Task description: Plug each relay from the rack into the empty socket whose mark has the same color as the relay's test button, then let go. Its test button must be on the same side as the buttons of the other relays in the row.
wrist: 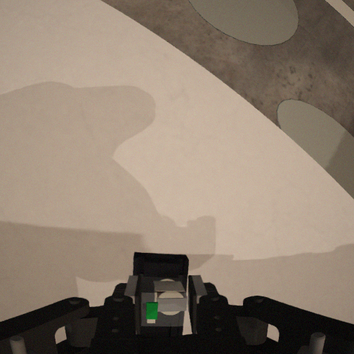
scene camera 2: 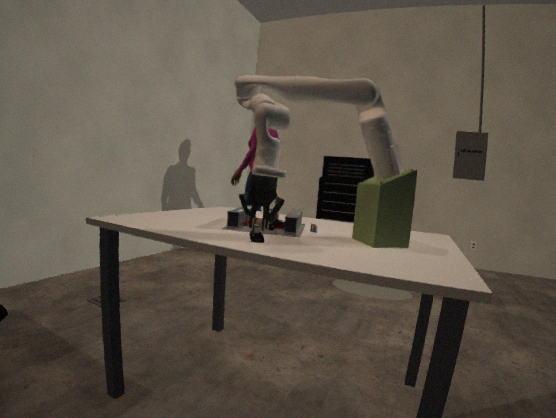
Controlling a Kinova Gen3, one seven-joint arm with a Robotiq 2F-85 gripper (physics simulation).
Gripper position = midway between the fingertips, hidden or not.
Observation:
In view: the gripper (scene camera 2: 257,230), a relay (wrist: 164,301) and a black rack (wrist: 151,264).
The gripper is seen too in the wrist view (wrist: 164,290).

